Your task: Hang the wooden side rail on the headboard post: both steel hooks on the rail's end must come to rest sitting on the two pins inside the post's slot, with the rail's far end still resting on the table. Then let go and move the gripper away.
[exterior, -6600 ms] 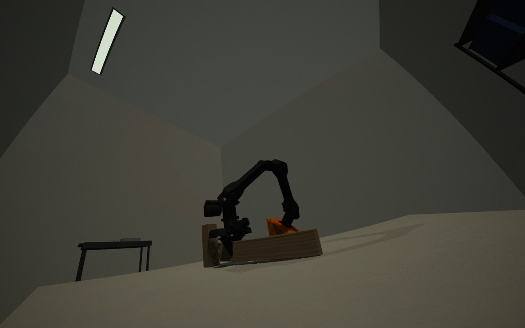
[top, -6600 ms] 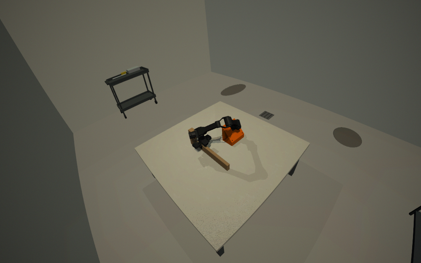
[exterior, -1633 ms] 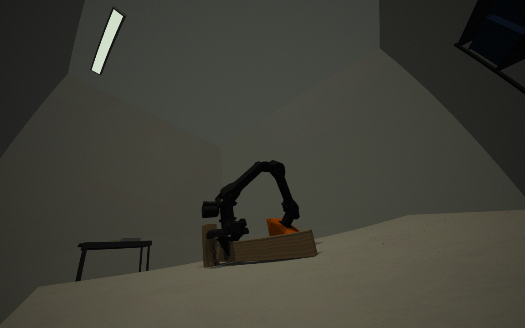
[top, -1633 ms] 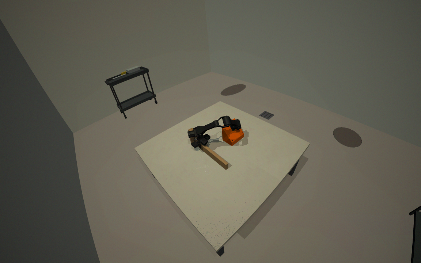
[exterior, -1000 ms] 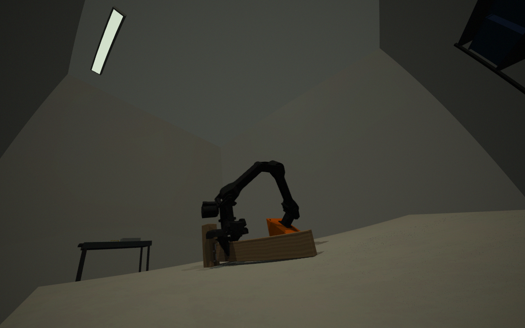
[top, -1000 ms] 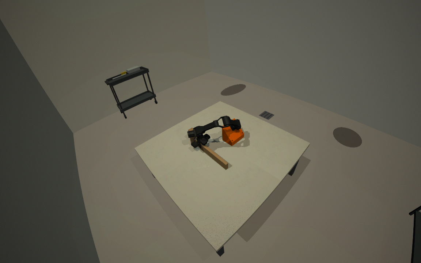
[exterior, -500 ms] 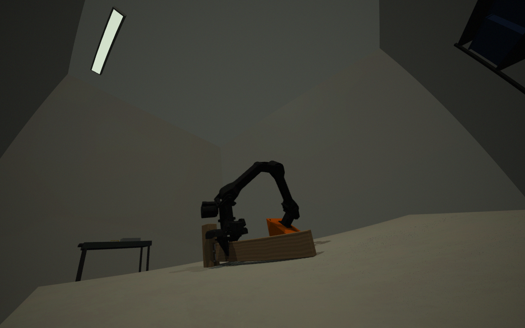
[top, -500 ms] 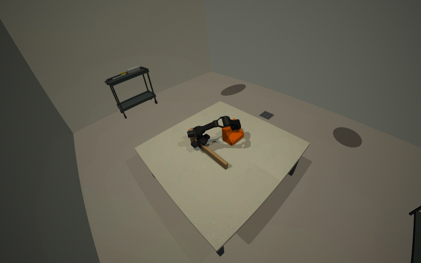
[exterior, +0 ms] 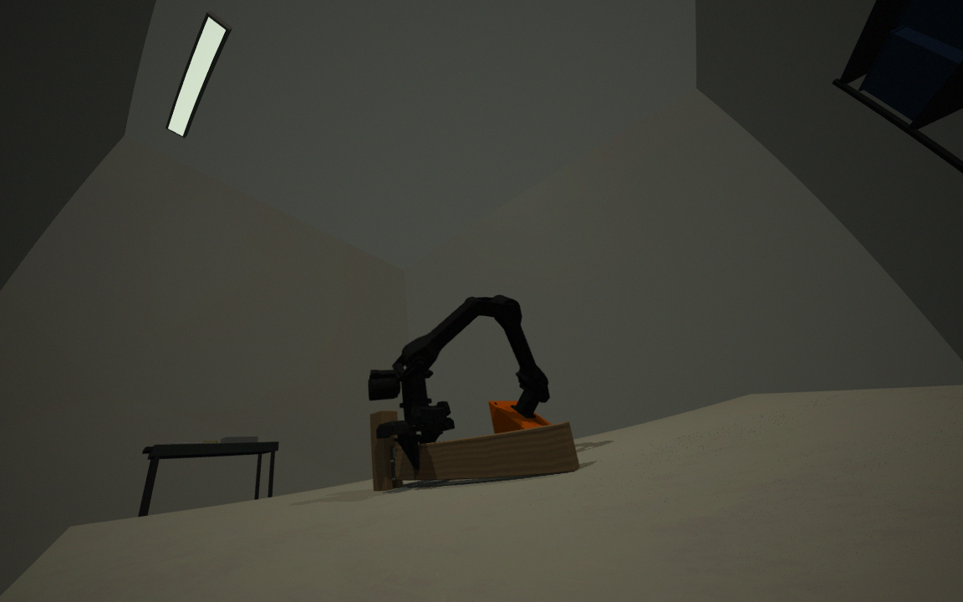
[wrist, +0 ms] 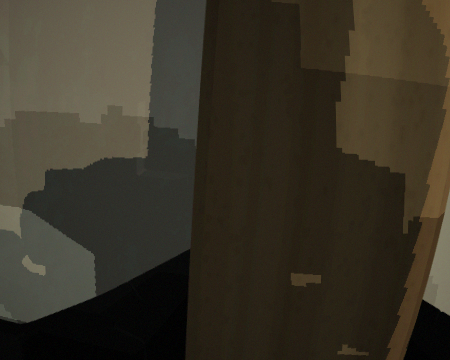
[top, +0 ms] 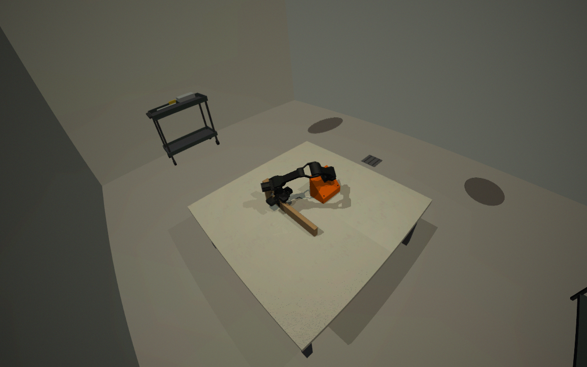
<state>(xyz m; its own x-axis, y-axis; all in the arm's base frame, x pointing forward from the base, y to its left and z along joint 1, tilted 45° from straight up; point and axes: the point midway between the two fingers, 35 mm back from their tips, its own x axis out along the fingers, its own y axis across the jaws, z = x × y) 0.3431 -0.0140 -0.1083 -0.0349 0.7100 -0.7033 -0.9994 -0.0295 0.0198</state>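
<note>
Now: gripper tip 120 mm to the left of the headboard post and 40 mm below it.
</note>
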